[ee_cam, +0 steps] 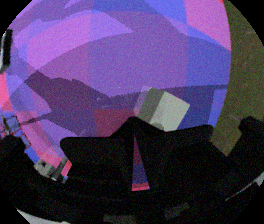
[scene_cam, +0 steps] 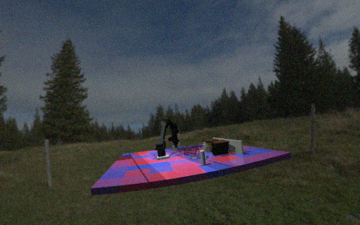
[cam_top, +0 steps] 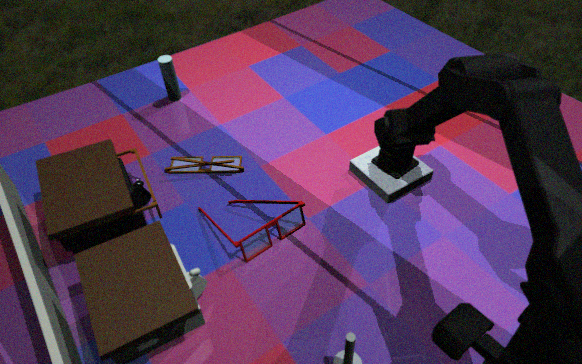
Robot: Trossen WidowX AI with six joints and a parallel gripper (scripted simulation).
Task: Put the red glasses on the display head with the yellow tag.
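Now: the white post 16 cm to the right of my gripper tip, 9 cm ahead of it and 1 cm below it. Round my gripper tip: pale wall panel 52 cm to the right, 35 cm ahead, 2 cm above.
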